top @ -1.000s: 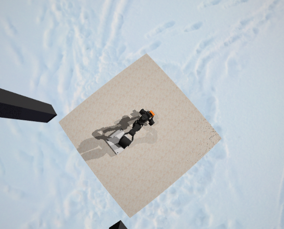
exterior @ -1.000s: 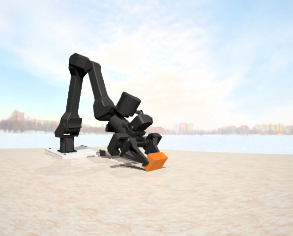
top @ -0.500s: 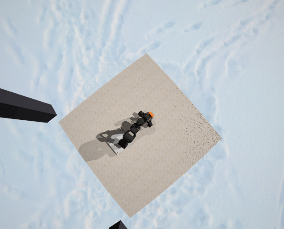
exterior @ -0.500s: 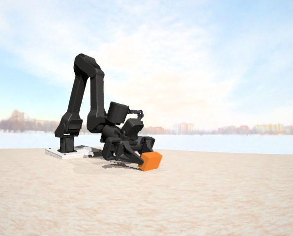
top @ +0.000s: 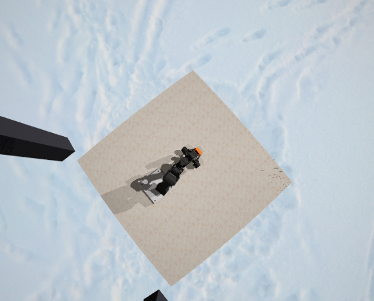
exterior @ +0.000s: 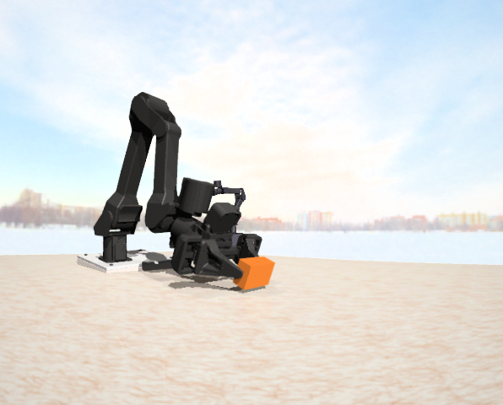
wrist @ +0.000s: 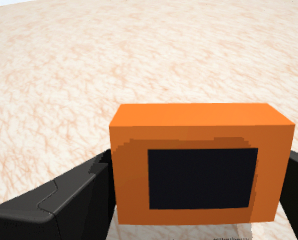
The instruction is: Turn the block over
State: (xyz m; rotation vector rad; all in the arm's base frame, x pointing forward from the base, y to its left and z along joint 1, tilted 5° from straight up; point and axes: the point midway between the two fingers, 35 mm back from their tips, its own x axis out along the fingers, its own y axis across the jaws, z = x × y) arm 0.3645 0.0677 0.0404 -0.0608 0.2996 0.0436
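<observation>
Now: the orange block 10 mm behind my gripper tip.
</observation>
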